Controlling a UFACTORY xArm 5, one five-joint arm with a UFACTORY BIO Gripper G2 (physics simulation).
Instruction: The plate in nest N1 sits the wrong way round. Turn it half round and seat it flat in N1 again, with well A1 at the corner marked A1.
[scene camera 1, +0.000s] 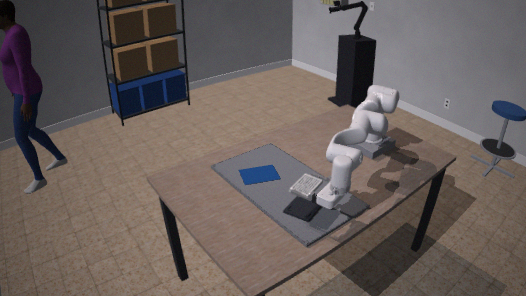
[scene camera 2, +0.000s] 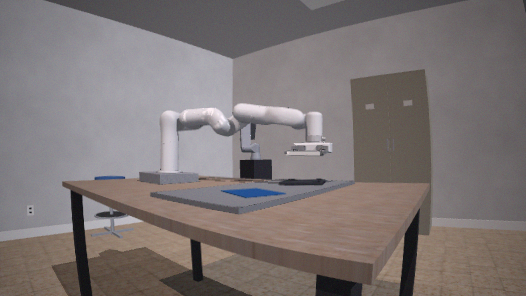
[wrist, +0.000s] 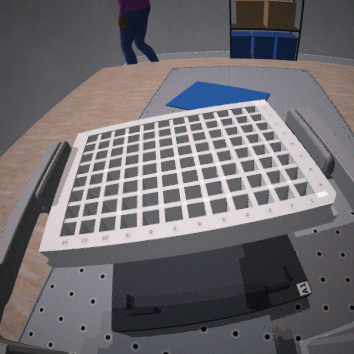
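Note:
The white well plate (scene camera 1: 306, 185) (scene camera 2: 297, 153) (wrist: 185, 167) is held well above the board, looking about level. My gripper (scene camera 1: 307, 186) (wrist: 182, 160) is shut on its two short sides. In the wrist view the plate's column numbers run from 12 at the near left to 1 at the near right, so its A1 corner is near right. The black nest N1 (scene camera 1: 302, 209) (scene camera 2: 302, 182) (wrist: 200, 285) shows below and nearer in that view, empty where visible. Its A1 label (wrist: 303, 288) is also at its near right corner. The plate hides the nest's far part there.
A blue flat sheet (scene camera 1: 259, 174) (scene camera 2: 253, 193) (wrist: 217, 95) lies on the grey perforated board (scene camera 1: 225, 167) (scene camera 2: 190, 196) (wrist: 240, 77), beyond the nest in the wrist view. A person (scene camera 1: 22, 65) stands away from the table. A black pedestal (scene camera 1: 355, 67) with another arm stands behind.

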